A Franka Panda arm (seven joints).
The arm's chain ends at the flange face. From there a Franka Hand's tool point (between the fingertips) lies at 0.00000 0.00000 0.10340 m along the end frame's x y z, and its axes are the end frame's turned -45 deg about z.
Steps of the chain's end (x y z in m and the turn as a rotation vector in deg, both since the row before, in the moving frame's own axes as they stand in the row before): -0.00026 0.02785 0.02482 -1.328 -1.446 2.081; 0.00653 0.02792 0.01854 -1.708 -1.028 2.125; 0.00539 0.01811 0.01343 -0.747 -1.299 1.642; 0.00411 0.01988 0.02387 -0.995 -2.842 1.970; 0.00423 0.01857 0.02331 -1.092 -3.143 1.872; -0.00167 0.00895 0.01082 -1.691 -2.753 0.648
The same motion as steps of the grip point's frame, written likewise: -0.02341 0.01929 0.02476 0.083 -1.962 2.081; -0.01863 0.02516 0.01848 -0.481 -1.935 2.125; -0.01159 0.01588 0.01339 0.390 -1.447 1.642; -0.01600 0.01452 0.02373 1.306 -2.713 1.970; -0.01550 0.01342 0.02314 1.450 -2.995 1.872; -0.01317 0.00376 0.01066 0.751 -3.142 0.648
